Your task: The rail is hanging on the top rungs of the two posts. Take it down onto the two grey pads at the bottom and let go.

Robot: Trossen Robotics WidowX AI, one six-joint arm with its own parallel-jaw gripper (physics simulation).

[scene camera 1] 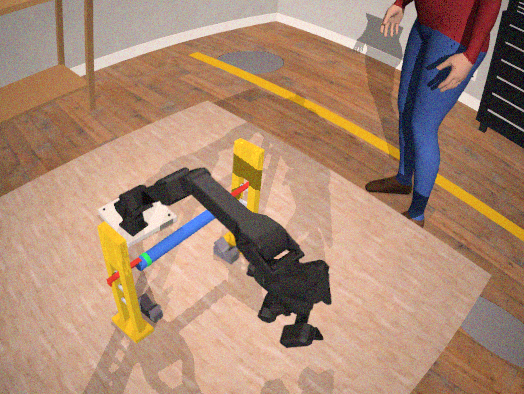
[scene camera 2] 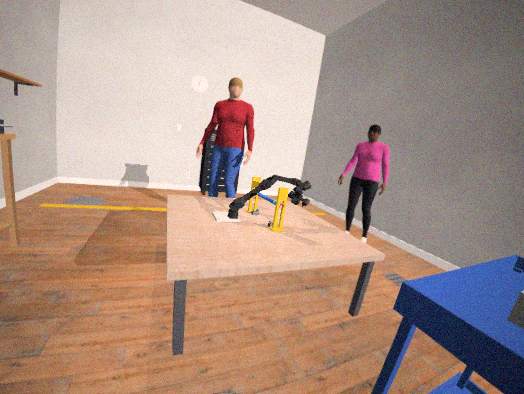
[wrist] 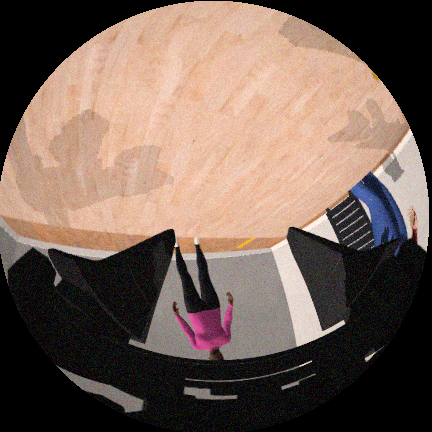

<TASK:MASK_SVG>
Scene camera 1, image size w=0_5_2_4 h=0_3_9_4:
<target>my gripper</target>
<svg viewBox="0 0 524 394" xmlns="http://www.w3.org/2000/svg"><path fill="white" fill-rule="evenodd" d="M265 295L257 316L262 321L272 323L281 314L285 317L291 316L291 313L297 314L294 324L284 325L280 343L284 347L304 347L311 345L313 340L320 341L324 339L317 327L307 324L314 304L288 297L278 299L274 298L270 293ZM330 282L327 295L322 300L326 305L332 304ZM305 263L315 264L317 270L325 272L329 277L330 266L325 261L316 260Z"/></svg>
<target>blue rail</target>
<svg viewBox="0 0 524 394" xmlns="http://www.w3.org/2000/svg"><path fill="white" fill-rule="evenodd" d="M119 271L106 279L110 287L112 287L112 283L120 278ZM215 217L208 210L205 210L155 246L139 255L130 263L131 269L136 267L139 271L142 271L213 221ZM249 181L231 194L235 197L249 187Z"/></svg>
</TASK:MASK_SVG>
